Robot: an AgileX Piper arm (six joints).
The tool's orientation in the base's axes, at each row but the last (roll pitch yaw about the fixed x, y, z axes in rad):
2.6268 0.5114 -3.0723
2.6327 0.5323 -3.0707
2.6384 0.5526 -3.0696
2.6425 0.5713 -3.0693
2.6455 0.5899 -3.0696
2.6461 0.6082 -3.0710
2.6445 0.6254 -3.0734
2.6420 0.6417 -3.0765
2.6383 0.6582 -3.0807
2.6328 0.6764 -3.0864
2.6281 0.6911 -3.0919
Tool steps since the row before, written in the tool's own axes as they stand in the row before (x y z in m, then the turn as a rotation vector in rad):
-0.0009 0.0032 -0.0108 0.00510 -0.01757 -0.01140
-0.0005 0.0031 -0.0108 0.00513 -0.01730 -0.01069
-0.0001 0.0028 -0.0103 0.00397 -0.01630 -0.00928
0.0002 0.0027 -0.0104 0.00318 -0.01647 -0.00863
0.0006 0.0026 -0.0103 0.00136 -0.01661 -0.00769
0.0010 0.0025 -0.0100 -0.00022 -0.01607 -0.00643
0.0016 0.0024 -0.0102 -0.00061 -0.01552 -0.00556
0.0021 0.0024 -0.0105 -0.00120 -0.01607 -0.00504
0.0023 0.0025 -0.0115 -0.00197 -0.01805 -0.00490
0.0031 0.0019 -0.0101 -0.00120 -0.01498 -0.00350
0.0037 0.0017 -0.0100 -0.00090 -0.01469 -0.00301
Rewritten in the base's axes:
-0.0044 -0.0028 0.0100 -0.00361 -0.02121 -0.00139
-0.0049 -0.0029 0.0097 -0.00343 -0.02061 -0.00182
-0.0052 -0.0029 0.0089 -0.00216 -0.01896 -0.00185
-0.0056 -0.0030 0.0087 -0.00116 -0.01872 -0.00198
-0.0060 -0.0031 0.0082 0.00082 -0.01826 -0.00171
-0.0063 -0.0030 0.0076 0.00252 -0.01706 -0.00150
-0.0070 -0.0032 0.0073 0.00307 -0.01612 -0.00168
-0.0077 -0.0034 0.0070 0.00399 -0.01630 -0.00190
-0.0085 -0.0039 0.0075 0.00536 -0.01788 -0.00229
-0.0083 -0.0037 0.0057 0.00440 -0.01457 -0.00256
-0.0088 -0.0039 0.0050 0.00433 -0.01408 -0.00297

